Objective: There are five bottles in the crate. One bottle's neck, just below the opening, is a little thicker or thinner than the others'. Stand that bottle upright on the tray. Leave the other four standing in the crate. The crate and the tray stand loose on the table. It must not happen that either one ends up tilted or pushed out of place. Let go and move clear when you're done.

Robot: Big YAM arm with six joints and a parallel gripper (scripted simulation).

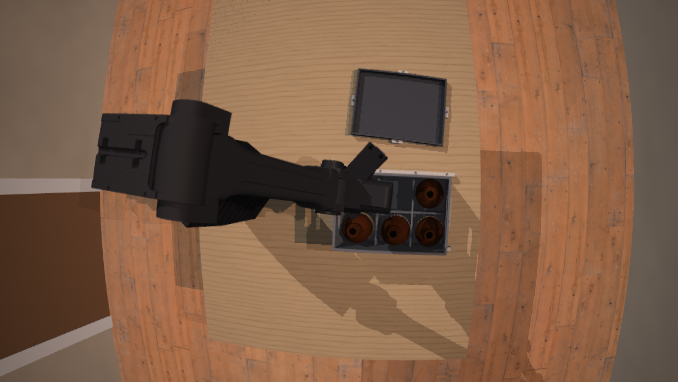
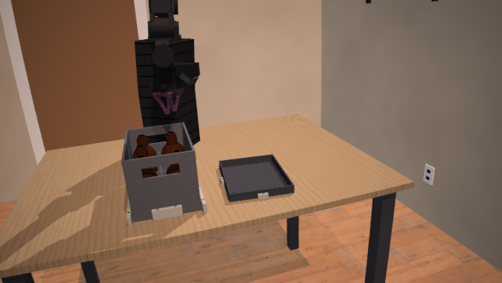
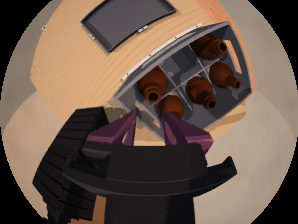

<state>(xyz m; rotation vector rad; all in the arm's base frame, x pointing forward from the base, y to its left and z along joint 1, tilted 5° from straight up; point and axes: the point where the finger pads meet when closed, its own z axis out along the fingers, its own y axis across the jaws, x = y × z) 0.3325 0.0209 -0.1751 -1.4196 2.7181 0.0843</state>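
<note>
Right now the grey crate is 90 mm ahead of my hand, 40 mm to the right of it and 150 mm below it. Also, from my hand: dark tray: 70 mm ahead, 230 mm to the left, 220 mm below.
</note>
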